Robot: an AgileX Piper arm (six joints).
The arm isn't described. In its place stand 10 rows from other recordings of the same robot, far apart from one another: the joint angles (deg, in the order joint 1, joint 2, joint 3, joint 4, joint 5, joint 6), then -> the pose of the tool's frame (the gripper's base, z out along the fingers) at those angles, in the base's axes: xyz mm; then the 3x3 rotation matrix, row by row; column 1 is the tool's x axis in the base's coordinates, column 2 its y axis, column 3 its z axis.
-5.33 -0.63 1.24 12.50 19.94 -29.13 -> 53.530 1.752 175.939; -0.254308 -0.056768 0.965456; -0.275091 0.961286 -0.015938; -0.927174 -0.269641 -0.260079
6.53 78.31 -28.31 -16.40 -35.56 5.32 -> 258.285 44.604 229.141; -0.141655 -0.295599 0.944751; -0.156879 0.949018 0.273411; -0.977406 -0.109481 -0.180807
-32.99 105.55 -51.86 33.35 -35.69 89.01 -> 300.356 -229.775 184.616; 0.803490 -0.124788 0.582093; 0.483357 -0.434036 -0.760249; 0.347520 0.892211 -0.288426
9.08 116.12 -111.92 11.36 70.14 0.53 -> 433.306 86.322 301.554; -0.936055 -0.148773 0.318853; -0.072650 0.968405 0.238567; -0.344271 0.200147 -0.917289
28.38 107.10 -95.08 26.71 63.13 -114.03 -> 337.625 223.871 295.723; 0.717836 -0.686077 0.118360; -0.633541 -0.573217 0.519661; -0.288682 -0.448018 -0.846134
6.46 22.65 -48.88 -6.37 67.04 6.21 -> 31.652 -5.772 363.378; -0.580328 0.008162 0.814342; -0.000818 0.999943 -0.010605; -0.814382 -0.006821 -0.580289
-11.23 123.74 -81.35 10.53 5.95 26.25 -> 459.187 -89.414 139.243; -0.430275 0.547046 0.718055; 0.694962 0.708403 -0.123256; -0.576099 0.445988 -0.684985
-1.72 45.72 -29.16 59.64 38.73 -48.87 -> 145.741 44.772 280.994; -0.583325 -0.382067 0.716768; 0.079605 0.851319 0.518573; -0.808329 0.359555 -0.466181
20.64 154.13 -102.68 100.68 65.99 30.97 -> 435.663 251.391 28.647; -0.205358 0.976800 0.060744; 0.187100 -0.021739 0.982100; 0.960636 0.213047 -0.178295
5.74 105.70 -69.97 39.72 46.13 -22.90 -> 362.740 78.596 199.565; -0.954961 -0.134161 0.264669; 0.013215 0.871838 0.489616; -0.296435 0.471062 -0.830799
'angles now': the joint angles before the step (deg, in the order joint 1, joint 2, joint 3, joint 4, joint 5, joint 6). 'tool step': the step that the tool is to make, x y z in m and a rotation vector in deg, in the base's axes. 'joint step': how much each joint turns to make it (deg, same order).
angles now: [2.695, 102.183, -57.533, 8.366, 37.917, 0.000]
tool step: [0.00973, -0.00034, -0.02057, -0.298, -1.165, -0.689]
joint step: [-0.001, 3.902, -0.019, 0.193, -5.088, 0.000]
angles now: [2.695, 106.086, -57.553, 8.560, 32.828, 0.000]
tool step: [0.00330, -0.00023, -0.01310, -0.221, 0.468, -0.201]
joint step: [-0.001, 2.351, 0.000, -0.001, -1.894, 0.000]
